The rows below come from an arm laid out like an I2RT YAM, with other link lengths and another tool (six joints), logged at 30 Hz.
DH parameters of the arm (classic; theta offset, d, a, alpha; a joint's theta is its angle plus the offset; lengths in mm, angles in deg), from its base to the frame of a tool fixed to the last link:
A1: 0 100.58 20 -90
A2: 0 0 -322.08 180
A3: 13.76 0 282.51 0
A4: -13.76 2.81 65.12 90
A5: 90 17.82 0 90
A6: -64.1 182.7 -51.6 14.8
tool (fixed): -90 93.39 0 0
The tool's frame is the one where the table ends.
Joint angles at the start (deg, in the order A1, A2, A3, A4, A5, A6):
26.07, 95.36, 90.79, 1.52, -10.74, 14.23
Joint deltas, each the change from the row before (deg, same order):
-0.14, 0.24, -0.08, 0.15, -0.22, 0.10
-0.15, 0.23, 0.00, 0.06, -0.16, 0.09
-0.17, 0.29, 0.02, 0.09, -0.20, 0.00
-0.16, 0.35, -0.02, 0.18, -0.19, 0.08
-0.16, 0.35, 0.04, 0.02, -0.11, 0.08
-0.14, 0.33, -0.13, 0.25, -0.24, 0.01
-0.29, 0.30, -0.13, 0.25, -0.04, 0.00
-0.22, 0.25, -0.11, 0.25, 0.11, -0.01
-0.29, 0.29, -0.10, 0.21, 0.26, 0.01
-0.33, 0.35, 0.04, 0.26, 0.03, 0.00
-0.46, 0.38, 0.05, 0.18, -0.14, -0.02
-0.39, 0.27, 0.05, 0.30, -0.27, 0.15
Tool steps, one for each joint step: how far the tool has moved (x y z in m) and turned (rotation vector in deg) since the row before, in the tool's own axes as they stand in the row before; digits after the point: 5 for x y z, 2 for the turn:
-0.00245, -0.00136, 0.00066, 0.14, -0.05, 0.18
-0.00244, -0.00078, 0.00056, 0.09, -0.10, 0.16
-0.00285, -0.00094, 0.00077, 0.14, -0.09, 0.08
-0.00326, -0.00131, 0.00110, 0.12, -0.10, 0.16
-0.00369, -0.00128, 0.00092, 0.14, -0.22, 0.19
-0.00331, -0.00205, 0.00100, 0.20, -0.06, 0.12
-0.00505, -0.00006, 0.00043, -0.05, -0.30, 0.05
-0.00445, 0.00040, 0.00046, -0.14, -0.32, -0.01
-0.00601, 0.00101, 0.00034, -0.24, -0.53, 0.01
-0.00495, 0.00148, 0.00075, -0.20, -0.30, -0.02
-0.00590, 0.00146, 0.00036, -0.11, -0.33, 0.02
-0.00330, 0.00194, 0.00041, -0.18, -0.03, 0.12

